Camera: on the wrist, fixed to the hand. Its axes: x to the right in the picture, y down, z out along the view.
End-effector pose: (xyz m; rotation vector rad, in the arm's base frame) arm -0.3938 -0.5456 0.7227 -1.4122 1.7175 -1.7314
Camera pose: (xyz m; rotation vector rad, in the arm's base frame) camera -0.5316 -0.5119 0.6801 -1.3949 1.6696 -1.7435
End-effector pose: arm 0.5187 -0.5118 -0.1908 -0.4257 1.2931 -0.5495
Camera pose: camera 0.4180 -0.4543 -0.2830 -0.3903 1.2709 -0.5676
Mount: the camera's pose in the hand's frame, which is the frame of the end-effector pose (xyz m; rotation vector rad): 0.0193 0.0854 -0.1195 0.0410 -0.0101 0.0056
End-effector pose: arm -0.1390 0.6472 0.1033 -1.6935 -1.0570 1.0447
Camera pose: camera -0.0036 0.6147 0.0527 -1.6609 -1.0311 1.0726
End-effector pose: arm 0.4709 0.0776 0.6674 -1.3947 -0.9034 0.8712
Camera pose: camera 0.5894 0.0452 0.5846 -1.3592 -0.8850 0.8970
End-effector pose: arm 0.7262 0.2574 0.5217 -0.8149 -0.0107 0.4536
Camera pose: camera 0.7323 0.2323 0.3758 -0.7725 -0.0085 0.4619
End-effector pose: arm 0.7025 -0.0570 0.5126 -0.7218 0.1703 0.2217
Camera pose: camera 0.6897 -0.0721 0.3658 -0.6794 0.1668 0.2266
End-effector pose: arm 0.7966 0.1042 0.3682 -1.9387 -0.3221 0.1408
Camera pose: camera 0.8582 -0.0266 0.3361 -1.8990 -0.3182 0.1598
